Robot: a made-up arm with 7 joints. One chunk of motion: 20 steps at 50 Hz.
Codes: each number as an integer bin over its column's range. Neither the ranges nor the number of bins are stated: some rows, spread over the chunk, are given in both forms.
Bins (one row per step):
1: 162 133 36 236 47 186 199
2: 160 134 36 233 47 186 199
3: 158 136 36 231 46 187 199
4: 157 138 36 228 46 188 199
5: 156 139 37 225 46 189 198
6: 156 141 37 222 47 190 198
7: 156 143 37 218 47 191 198
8: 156 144 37 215 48 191 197
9: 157 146 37 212 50 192 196
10: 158 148 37 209 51 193 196
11: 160 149 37 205 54 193 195
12: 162 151 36 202 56 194 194
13: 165 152 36 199 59 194 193
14: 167 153 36 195 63 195 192
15: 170 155 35 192 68 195 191
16: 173 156 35 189 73 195 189
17: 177 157 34 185 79 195 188
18: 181 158 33 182 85 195 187
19: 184 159 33 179 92 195 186
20: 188 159 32 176 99 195 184
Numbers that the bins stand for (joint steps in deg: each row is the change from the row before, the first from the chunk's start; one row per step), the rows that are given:
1: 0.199 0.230 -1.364 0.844 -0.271 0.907 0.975
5: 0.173 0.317 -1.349 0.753 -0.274 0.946 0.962
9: 0.177 0.418 -1.349 0.646 -0.263 0.985 0.936
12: 0.199 0.491 -1.364 0.564 -0.246 1.011 0.911
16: 0.246 0.564 -1.378 0.456 -0.200 1.024 0.846
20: 0.311 0.607 -1.423 0.349 -0.128 1.024 0.781
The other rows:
2: 0.190 0.244 -1.364 0.819 -0.271 0.907 0.975
3: 0.182 0.273 -1.364 0.802 -0.274 0.920 0.975
4: 0.177 0.302 -1.364 0.778 -0.274 0.933 0.975
6: 0.173 0.346 -1.349 0.728 -0.271 0.959 0.962
7: 0.173 0.375 -1.349 0.695 -0.271 0.972 0.962
8: 0.173 0.389 -1.349 0.671 -0.268 0.972 0.949
10: 0.182 0.447 -1.349 0.621 -0.260 0.998 0.936
11: 0.190 0.462 -1.349 0.588 -0.252 0.998 0.924
13: 0.212 0.505 -1.364 0.539 -0.238 1.011 0.898
14: 0.220 0.520 -1.364 0.506 -0.227 1.024 0.885
15: 0.233 0.549 -1.378 0.481 -0.213 1.024 0.872
17: 0.264 0.578 -1.393 0.424 -0.183 1.024 0.833
18: 0.281 0.593 -1.408 0.399 -0.167 1.024 0.820
19: 0.294 0.607 -1.408 0.374 -0.147 1.024 0.807

